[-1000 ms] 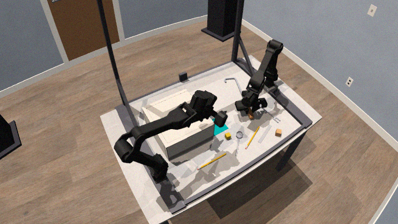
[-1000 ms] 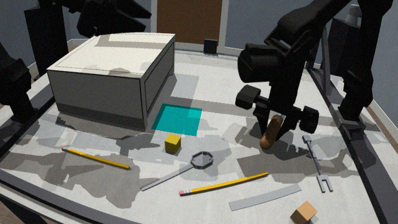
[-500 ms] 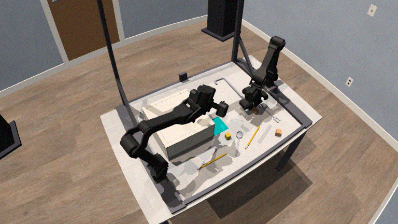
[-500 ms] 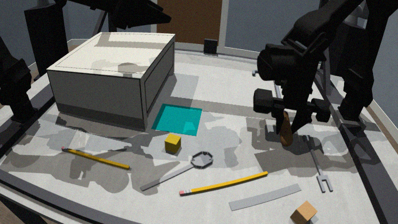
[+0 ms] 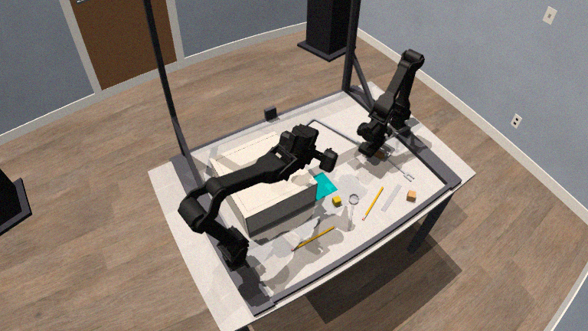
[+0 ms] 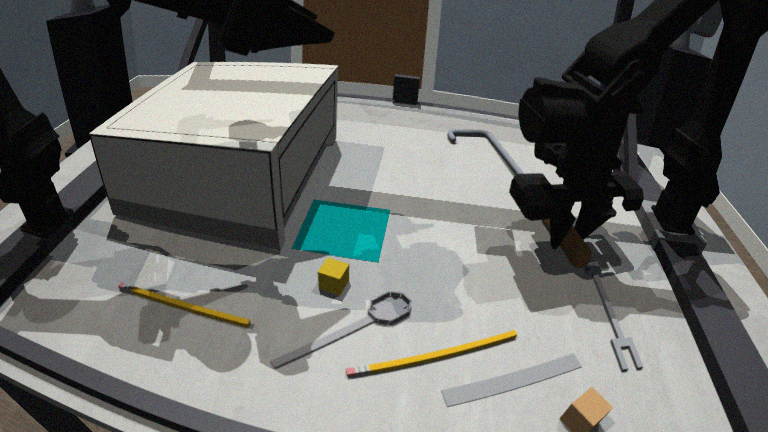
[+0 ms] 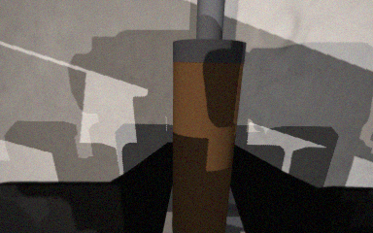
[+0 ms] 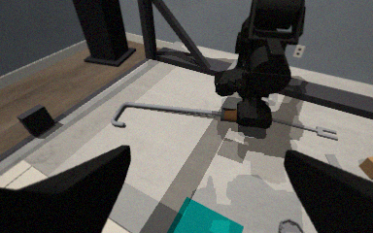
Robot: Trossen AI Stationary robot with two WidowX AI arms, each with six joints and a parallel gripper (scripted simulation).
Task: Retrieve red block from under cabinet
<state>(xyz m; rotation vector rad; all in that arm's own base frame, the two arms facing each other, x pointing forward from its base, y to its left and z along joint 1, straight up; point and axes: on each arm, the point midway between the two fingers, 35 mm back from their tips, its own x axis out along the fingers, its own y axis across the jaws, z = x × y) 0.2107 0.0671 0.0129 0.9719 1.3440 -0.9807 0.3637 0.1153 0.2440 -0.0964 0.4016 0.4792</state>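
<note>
Right now my left hand is 5 cm past the teal square, 29 cm to the left of it and 4 cm above it. From my left hand the other things lie so: hook tool: 14 cm behind, 5 cm to the right, 2 cm below; then grey strip: 19 cm ahead, 13 cm to the right, 4 cm below; then metal wrench: 12 cm ahead, 2 cm to the left, 3 cm below.
</note>
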